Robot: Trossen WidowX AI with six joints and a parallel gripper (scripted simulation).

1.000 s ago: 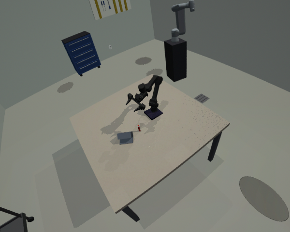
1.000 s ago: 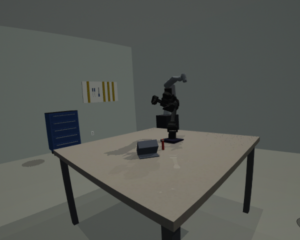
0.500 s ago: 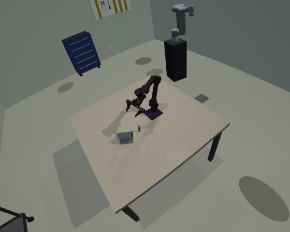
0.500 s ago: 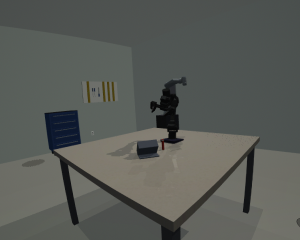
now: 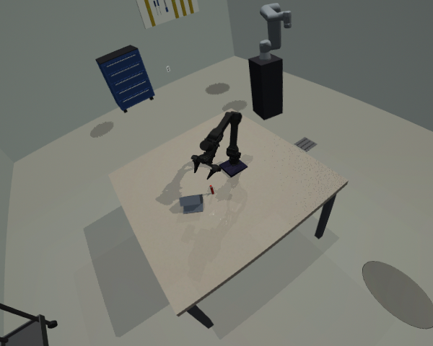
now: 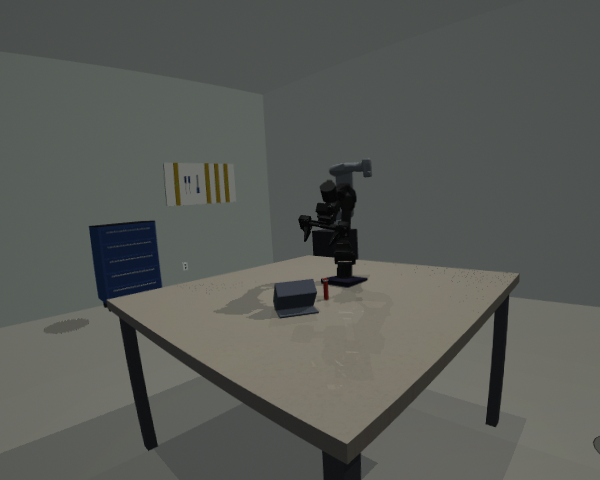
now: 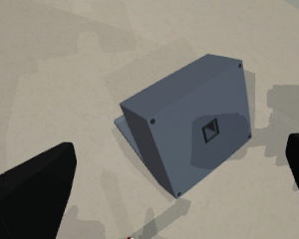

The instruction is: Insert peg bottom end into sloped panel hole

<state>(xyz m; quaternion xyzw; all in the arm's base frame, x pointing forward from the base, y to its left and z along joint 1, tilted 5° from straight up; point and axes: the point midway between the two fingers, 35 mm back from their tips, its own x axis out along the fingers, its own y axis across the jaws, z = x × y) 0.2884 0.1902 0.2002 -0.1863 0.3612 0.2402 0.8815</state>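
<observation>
Now: gripper tip 5 cm past the red square peg, 2 cm to the left of it and 16 cm above it. From my gripper tip the other things lie so: grey sloped panel: 10 cm ahead, 17 cm below.
</observation>
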